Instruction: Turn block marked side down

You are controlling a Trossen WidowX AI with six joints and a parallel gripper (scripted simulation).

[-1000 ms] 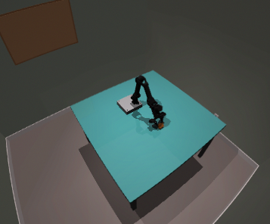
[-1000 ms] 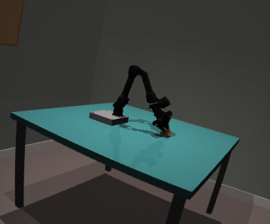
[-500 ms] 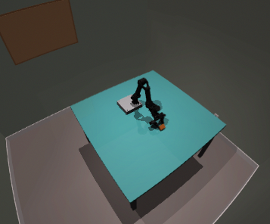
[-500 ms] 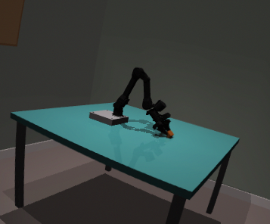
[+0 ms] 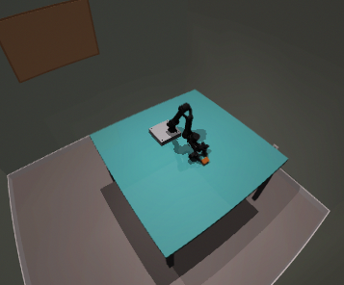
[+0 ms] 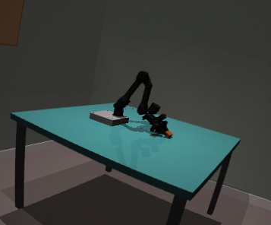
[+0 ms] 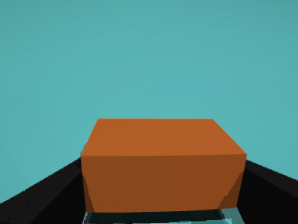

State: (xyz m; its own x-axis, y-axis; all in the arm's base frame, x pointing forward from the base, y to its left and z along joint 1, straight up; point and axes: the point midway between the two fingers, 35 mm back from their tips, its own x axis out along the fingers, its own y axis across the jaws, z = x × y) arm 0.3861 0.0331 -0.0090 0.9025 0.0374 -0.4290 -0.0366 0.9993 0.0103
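Now: gripper tip 1 cm above the orange block.
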